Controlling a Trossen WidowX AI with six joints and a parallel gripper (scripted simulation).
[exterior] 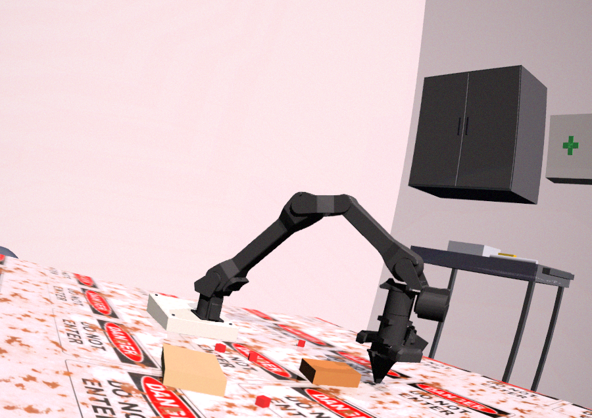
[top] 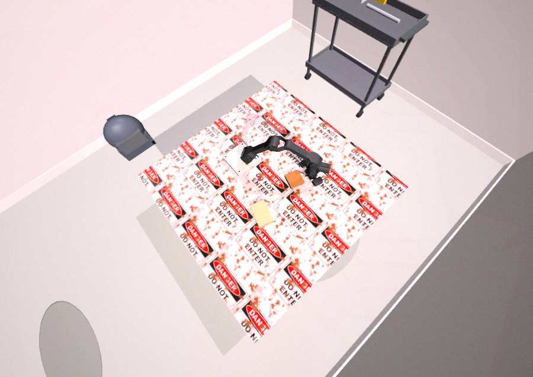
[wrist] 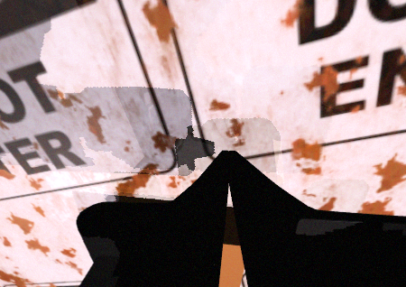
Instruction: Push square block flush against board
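Right now the orange square block is 80 mm to the right of my gripper tip, 60 mm behind it and 10 mm above it. Round my gripper tip: pale yellow board 400 mm to the right, 50 mm behind, 10 mm above.
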